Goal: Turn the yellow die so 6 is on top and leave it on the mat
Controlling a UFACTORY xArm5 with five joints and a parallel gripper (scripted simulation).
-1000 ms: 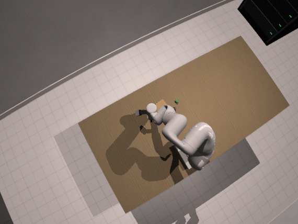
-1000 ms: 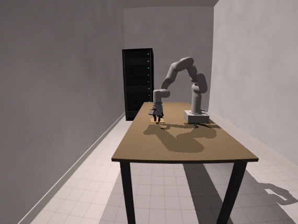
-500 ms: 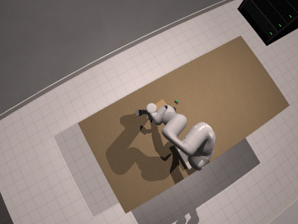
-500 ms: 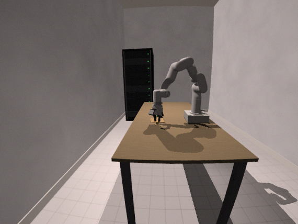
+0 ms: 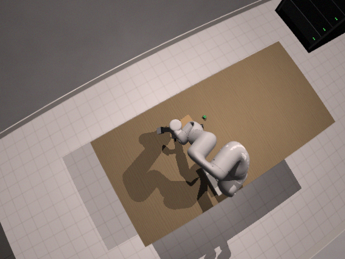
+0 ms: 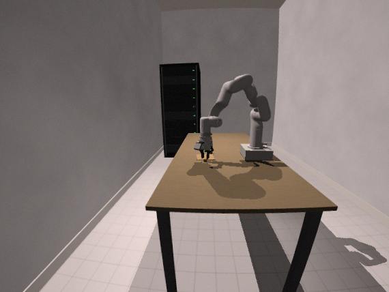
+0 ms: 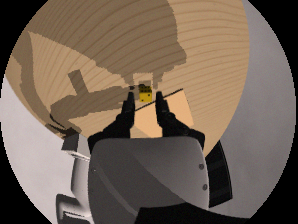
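My gripper is now 40 mm above the yellow die. Round my hand: green die 40 mm behind, 260 mm to the right, 40 mm below; then black die 80 mm behind, 200 mm to the right, 40 mm below; then tan mat 10 mm behind, 100 mm to the right, 40 mm below.
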